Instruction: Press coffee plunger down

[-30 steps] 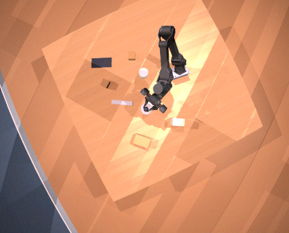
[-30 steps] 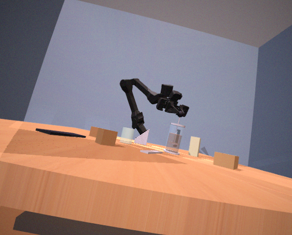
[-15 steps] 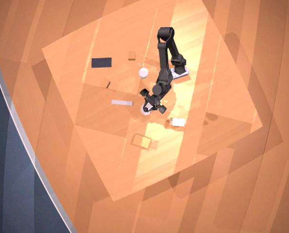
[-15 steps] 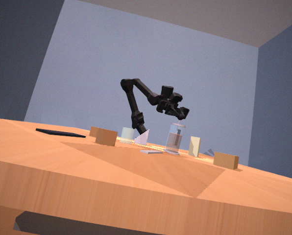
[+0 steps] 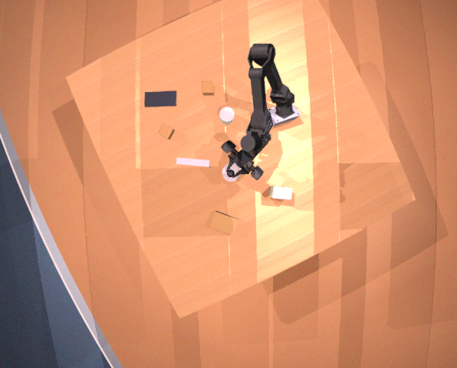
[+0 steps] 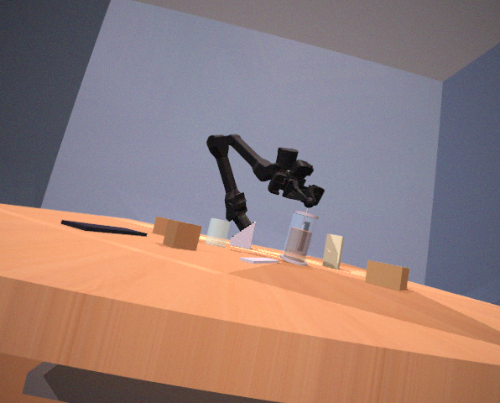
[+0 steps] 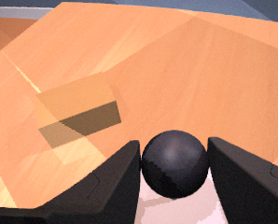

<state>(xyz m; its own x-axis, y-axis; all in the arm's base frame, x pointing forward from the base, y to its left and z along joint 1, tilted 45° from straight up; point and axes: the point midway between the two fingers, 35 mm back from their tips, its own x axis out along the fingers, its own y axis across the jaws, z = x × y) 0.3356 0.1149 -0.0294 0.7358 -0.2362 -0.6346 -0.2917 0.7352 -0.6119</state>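
My gripper tip is now 30 mm past the glass coffee press and 90 mm above it. The rest, counted from my gripper tip: cream block: 160 mm behind, 180 mm to the left, 120 mm below; then flat pale strip: 110 mm ahead, 130 mm to the right, 180 mm below; then dark flat pad: 100 mm ahead, 470 mm to the right, 180 mm below.
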